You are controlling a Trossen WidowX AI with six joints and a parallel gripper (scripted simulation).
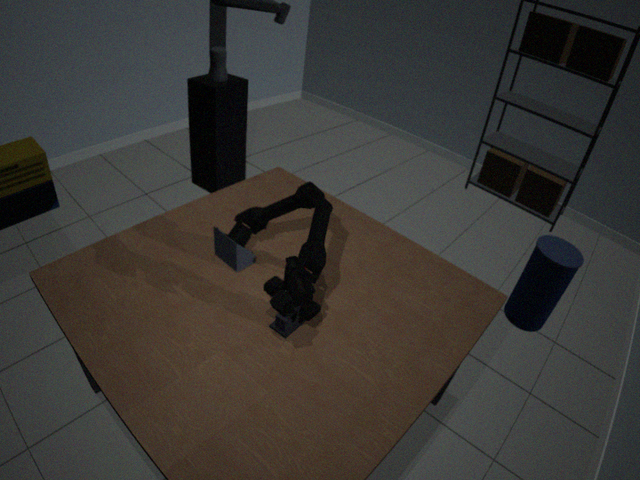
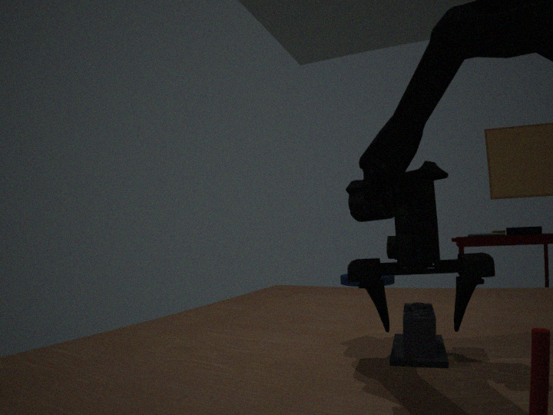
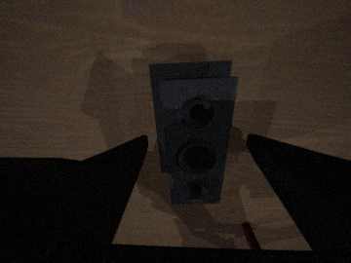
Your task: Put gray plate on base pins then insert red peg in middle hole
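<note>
Right now my gripper tip is 2 cm below the gray plate. Round my gripper tip: dark base 2 cm below; then red peg 9 cm behind, 19 cm to the left, 1 cm above.
</note>
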